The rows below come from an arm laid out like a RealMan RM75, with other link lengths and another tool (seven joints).
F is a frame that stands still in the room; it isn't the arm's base.
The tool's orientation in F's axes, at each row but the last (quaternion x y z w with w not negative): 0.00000 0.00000 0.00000 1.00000; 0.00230 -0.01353 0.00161 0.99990; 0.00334 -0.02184 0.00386 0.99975; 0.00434 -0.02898 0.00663 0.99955; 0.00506 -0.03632 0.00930 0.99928; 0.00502 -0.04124 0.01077 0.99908; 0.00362 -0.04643 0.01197 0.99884; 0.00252 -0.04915 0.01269 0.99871; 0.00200 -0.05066 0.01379 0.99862; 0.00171 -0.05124 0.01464 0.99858; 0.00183 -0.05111 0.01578 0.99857
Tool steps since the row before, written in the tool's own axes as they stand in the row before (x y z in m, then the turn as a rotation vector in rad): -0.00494 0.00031 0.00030 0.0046 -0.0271 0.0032; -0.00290 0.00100 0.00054 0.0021 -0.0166 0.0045; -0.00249 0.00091 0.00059 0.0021 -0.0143 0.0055; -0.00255 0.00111 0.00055 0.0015 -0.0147 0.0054; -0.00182 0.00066 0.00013 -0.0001 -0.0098 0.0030; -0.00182 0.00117 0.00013 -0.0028 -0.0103 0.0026; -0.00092 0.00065 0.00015 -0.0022 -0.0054 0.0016; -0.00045 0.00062 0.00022 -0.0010 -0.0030 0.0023; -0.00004 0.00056 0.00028 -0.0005 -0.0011 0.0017; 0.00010 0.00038 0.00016 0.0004 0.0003 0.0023; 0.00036 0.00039 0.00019 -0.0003 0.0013 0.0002
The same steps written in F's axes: -0.00494 0.00031 0.00030 0.0046 -0.0271 0.0032; -0.00292 0.00099 0.00047 0.0020 -0.0166 0.0045; -0.00252 0.00089 0.00049 0.0020 -0.0143 0.0055; -0.00259 0.00107 0.00041 0.0014 -0.0147 0.0054; -0.00184 0.00063 0.00000 -0.0001 -0.0098 0.0029; -0.00185 0.00113 -0.00001 -0.0028 -0.0104 0.0023; -0.00095 0.00063 0.00007 -0.0022 -0.0055 0.0014; -0.00049 0.00061 0.00018 -0.0011 -0.0030 0.0022; -0.00008 0.00056 0.00028 -0.0006 -0.0011 0.0016; 0.00007 0.00038 0.00017 0.0002 0.0003 0.0023; 0.00033 0.00040 0.00023 -0.0004 0.0013 0.0002
